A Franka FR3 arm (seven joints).
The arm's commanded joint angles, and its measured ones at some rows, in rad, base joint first. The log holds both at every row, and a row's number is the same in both.
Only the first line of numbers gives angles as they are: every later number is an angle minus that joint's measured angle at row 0.
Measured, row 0: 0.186, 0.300, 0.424, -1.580, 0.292, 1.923, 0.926
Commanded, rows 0 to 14: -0.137, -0.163, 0.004, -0.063, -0.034, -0.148, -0.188; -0.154, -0.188, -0.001, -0.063, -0.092, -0.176, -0.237; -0.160, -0.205, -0.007, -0.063, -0.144, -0.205, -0.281; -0.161, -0.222, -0.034, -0.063, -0.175, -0.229, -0.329; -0.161, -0.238, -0.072, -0.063, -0.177, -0.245, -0.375; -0.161, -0.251, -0.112, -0.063, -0.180, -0.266, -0.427; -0.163, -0.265, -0.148, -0.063, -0.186, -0.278, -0.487; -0.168, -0.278, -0.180, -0.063, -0.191, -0.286, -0.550; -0.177, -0.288, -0.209, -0.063, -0.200, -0.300, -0.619; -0.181, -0.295, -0.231, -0.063, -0.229, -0.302, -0.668; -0.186, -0.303, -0.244, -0.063, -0.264, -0.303, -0.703; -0.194, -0.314, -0.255, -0.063, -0.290, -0.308, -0.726; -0.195, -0.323, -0.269, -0.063, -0.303, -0.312, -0.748; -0.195, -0.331, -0.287, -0.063, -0.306, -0.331, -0.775; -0.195, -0.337, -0.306, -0.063, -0.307, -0.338, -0.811
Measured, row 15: -0.184, -0.288, -0.281, -0.029, -0.280, -0.314, -0.718
